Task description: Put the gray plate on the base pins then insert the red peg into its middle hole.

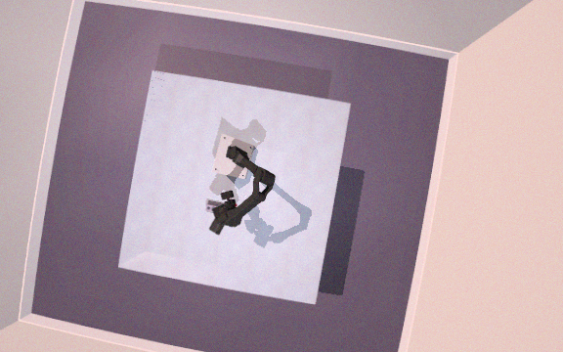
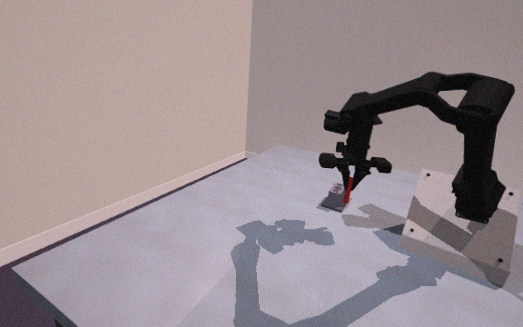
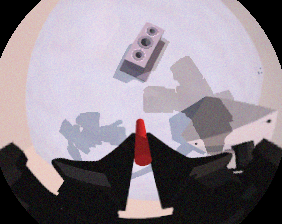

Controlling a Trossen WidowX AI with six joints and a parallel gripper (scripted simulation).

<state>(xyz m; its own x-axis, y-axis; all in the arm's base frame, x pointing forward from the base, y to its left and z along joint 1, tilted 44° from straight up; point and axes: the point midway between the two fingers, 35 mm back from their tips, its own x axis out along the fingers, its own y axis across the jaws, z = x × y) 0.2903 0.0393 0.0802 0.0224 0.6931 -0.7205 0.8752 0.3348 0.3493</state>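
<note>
Right now the gray plate is 6 cm ahead of my gripper tip, 13 cm to the right of it and 7 cm below it. The rest, counted from my gripper tip: red peg (right at my gripper tip).
</note>
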